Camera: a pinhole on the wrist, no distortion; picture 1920 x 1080 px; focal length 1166.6 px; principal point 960.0 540.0 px. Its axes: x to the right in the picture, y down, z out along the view. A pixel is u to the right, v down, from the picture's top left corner.
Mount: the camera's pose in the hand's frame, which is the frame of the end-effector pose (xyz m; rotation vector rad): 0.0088 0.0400 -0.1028 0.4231 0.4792 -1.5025
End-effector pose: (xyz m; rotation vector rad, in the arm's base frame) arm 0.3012 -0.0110 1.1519 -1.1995 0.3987 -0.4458
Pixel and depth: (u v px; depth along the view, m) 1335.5 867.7 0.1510
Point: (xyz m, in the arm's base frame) 0.3381 -0.0690 1.2247
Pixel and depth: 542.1 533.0 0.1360
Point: 0.3325 0.0141 1.1567
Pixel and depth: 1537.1 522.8 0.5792
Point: 0.3793 0.0017 1.7103
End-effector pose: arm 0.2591 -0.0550 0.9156 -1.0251 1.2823 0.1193
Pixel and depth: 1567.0 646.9 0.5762
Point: 0.7562 -0.2505 1.1222
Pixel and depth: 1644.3 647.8 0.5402
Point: 0.7229 -0.2724 1.1254
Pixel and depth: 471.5 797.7 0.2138
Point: 0.3711 0.0006 0.8546
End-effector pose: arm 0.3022 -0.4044 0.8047 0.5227 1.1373 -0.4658
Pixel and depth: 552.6 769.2 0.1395
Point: 0.3488 -0.4277 0.7800
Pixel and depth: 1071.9 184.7 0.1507
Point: 0.2704 -0.4559 0.8305
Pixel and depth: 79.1 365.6 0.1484
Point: 0.3905 -0.4131 0.8478
